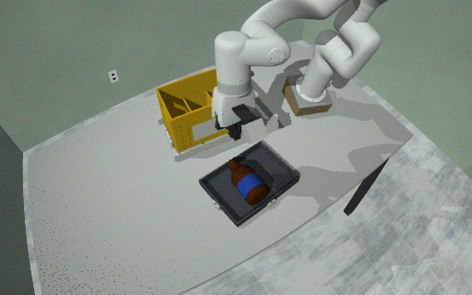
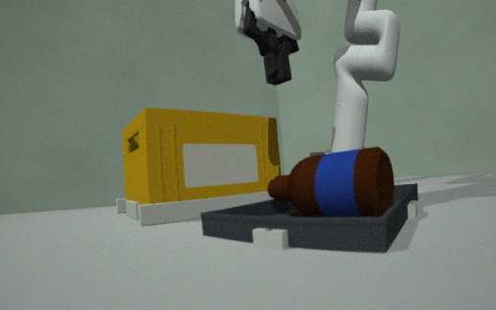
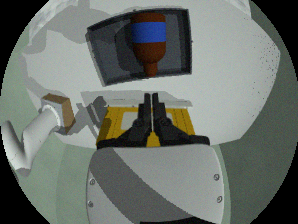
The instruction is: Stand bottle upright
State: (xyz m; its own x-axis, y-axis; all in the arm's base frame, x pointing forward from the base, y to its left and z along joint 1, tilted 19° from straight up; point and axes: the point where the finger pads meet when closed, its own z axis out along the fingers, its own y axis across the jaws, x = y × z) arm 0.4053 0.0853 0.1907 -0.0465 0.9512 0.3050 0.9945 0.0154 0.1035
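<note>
The brown bottle lies 160 mm below my hand and 50 mm to the left of it. Round my hand: dark grey tray 190 mm below, 50 mm to the left, 20 mm behind; yellow crate 240 mm to the right, 120 mm below, 10 mm behind.
</note>
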